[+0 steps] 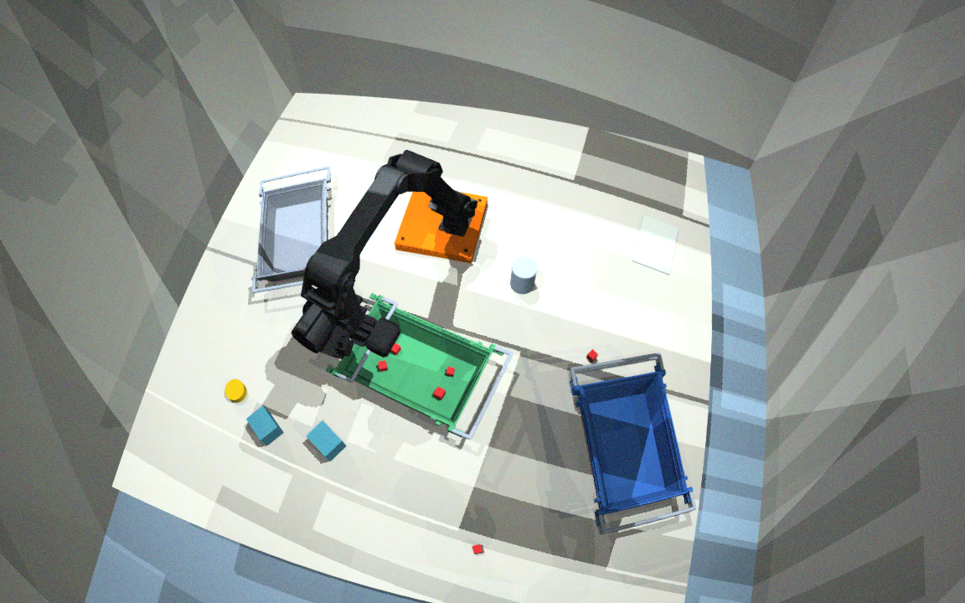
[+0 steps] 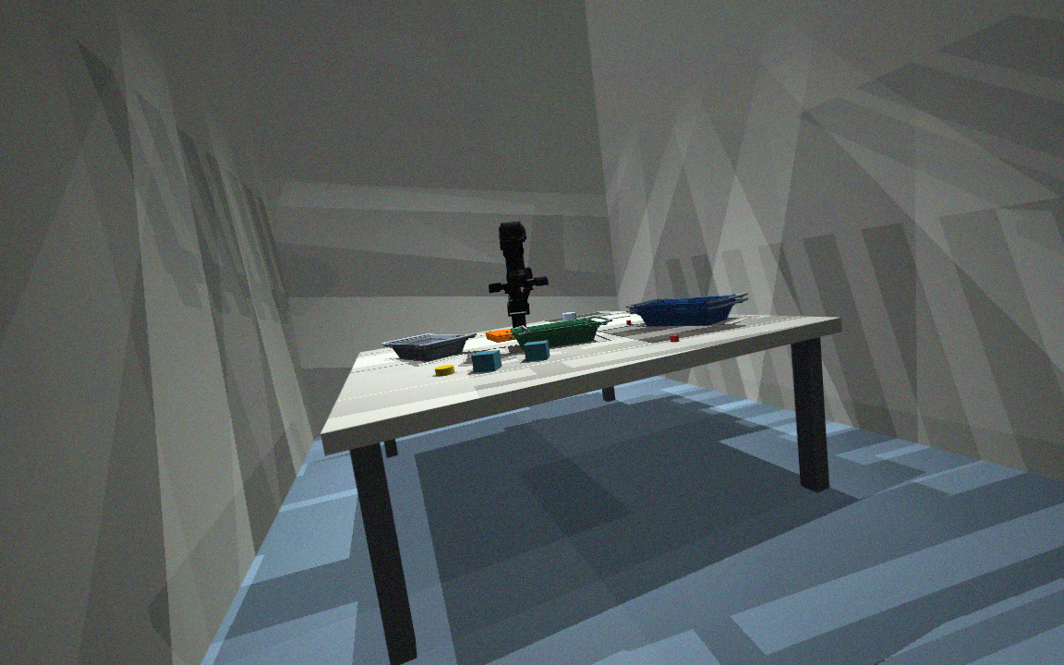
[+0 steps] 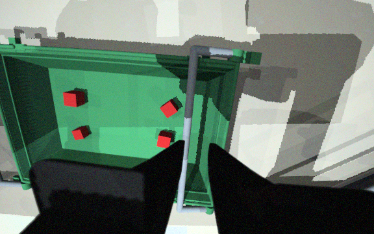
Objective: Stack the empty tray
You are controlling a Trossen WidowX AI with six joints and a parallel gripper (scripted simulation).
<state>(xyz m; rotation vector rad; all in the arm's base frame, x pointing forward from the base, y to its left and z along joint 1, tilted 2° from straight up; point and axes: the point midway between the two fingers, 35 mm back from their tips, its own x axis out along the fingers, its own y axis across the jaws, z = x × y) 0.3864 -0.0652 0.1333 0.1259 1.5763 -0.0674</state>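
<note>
Now: gripper tip 24 cm past the grey tray, 31 cm to the left of it and 8 cm above it. The rest, counted from my gripper tip: white sheet 51 cm behind, 54 cm to the left, 12 cm below; then pale cylinder 29 cm behind, 25 cm to the left, 9 cm below; then yellow disc 18 cm ahead, 27 cm to the right, 11 cm below.
</note>
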